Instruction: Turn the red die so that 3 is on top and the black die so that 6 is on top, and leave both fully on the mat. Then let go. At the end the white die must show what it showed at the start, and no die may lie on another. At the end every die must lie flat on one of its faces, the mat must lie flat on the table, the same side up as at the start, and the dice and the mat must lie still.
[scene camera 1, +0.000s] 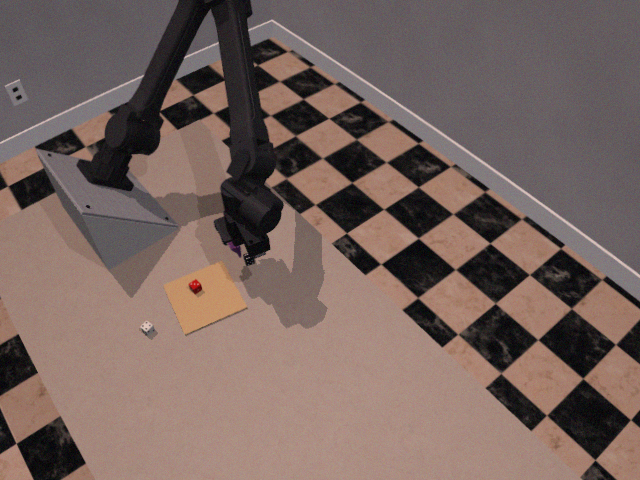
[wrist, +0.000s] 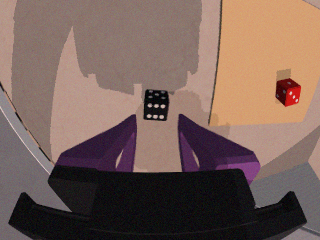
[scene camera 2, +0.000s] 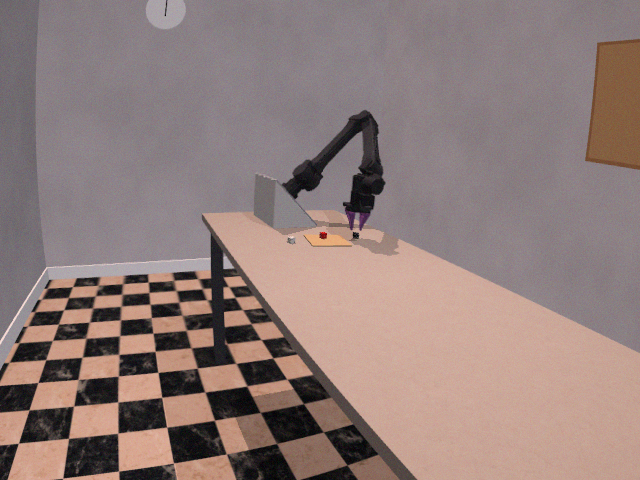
Labels:
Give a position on a black die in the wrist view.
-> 156,102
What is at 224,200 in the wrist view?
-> The gripper.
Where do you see an orange mat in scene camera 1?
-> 219,298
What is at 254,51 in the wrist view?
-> An orange mat.

